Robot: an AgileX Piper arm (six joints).
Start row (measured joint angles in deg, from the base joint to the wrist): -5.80, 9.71, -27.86, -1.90, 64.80, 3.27
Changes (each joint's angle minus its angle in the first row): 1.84, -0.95, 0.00, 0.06, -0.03, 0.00; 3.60, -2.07, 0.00, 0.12, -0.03, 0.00; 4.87, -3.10, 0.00, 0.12, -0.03, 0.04; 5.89, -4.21, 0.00, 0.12, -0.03, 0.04; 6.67, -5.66, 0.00, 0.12, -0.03, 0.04; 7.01, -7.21, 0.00, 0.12, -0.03, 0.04; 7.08, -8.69, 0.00, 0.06, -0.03, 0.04; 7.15, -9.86, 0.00, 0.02, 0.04, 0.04
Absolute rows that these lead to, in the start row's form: -3.96, 8.76, -27.86, -1.84, 64.77, 3.27; -2.20, 7.64, -27.86, -1.78, 64.77, 3.27; -0.93, 6.61, -27.86, -1.78, 64.77, 3.31; 0.09, 5.50, -27.86, -1.78, 64.77, 3.31; 0.87, 4.05, -27.86, -1.78, 64.77, 3.31; 1.21, 2.50, -27.86, -1.78, 64.77, 3.31; 1.28, 1.02, -27.86, -1.84, 64.77, 3.31; 1.35, -0.15, -27.86, -1.88, 64.84, 3.31
